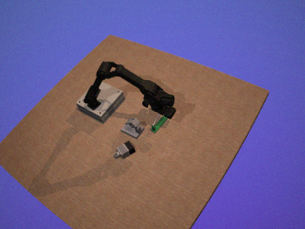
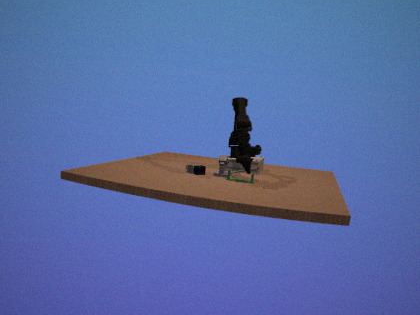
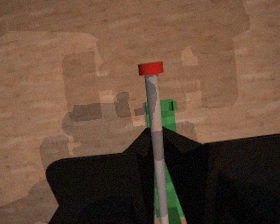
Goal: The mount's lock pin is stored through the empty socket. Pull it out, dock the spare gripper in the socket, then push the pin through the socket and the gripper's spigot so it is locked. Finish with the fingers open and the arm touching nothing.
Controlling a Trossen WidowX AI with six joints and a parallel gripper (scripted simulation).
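Right now my gripper tip is 1 cm short of the green rack, 4 cm to the left of it and 2 cm above it. Also, from my gripper tip: spare gripper: 1 cm behind, 31 cm to the right, 2 cm below; then grey mount: 6 cm behind, 17 cm to the right, 1 cm above.
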